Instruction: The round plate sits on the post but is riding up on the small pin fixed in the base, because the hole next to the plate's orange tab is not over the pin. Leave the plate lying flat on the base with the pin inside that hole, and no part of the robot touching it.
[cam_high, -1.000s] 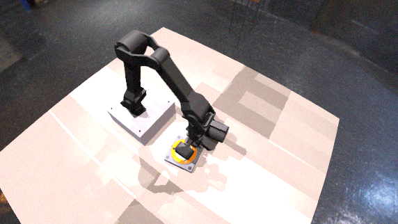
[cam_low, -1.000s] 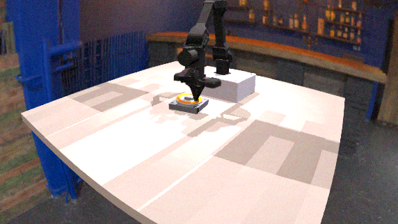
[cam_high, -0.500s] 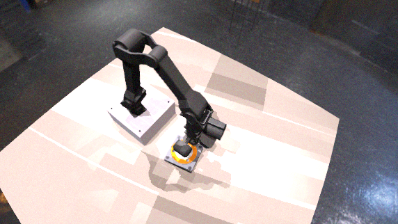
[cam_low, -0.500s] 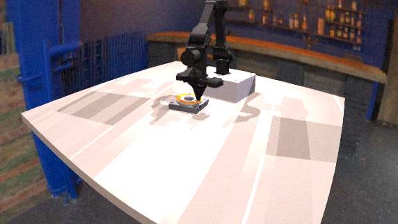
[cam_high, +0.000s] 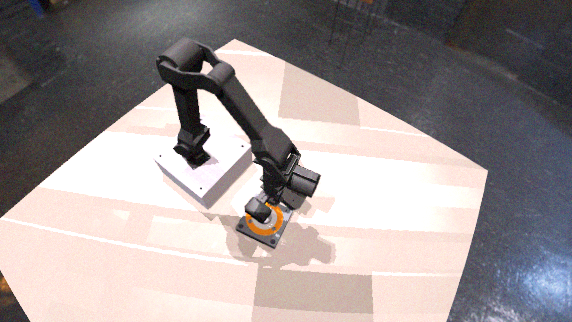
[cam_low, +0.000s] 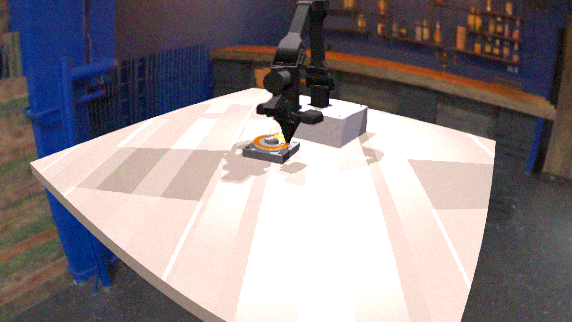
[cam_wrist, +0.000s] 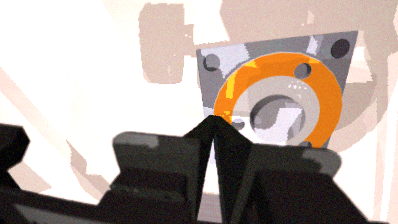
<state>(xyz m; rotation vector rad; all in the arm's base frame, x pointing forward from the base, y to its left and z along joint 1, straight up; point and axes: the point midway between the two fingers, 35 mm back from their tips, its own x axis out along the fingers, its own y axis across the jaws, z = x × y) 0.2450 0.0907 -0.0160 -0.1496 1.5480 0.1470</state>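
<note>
Right now the round plate is 3 cm to the right of my gripper tip and 1 cm below it.
</note>
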